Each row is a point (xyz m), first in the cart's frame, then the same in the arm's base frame.
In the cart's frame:
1: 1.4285 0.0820 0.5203
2: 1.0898 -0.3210 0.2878
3: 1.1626 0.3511 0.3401
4: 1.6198 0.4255 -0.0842
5: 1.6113 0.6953 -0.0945
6: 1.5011 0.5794 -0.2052
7: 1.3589 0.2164 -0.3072
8: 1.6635 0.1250 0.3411
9: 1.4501 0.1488 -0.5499
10: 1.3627 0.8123 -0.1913
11: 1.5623 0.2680 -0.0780
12: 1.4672 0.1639 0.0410
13: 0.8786 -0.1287 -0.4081
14: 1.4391 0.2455 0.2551
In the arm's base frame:
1: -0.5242 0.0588 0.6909
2: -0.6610 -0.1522 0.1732
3: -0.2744 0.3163 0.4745
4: 0.1866 -0.0614 0.6731
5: 0.3582 0.1332 0.7483
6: 0.3498 0.0602 0.5683
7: 0.1769 -0.1701 0.2864
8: -0.3141 -0.1148 0.8129
9: 0.3391 -0.3742 0.2247
10: 0.4545 0.3084 0.5364
11: 0.0738 -0.1414 0.5781
12: -0.0999 -0.1132 0.5227
13: -0.0531 -0.2057 -0.2666
14: -0.2191 0.0546 0.6271

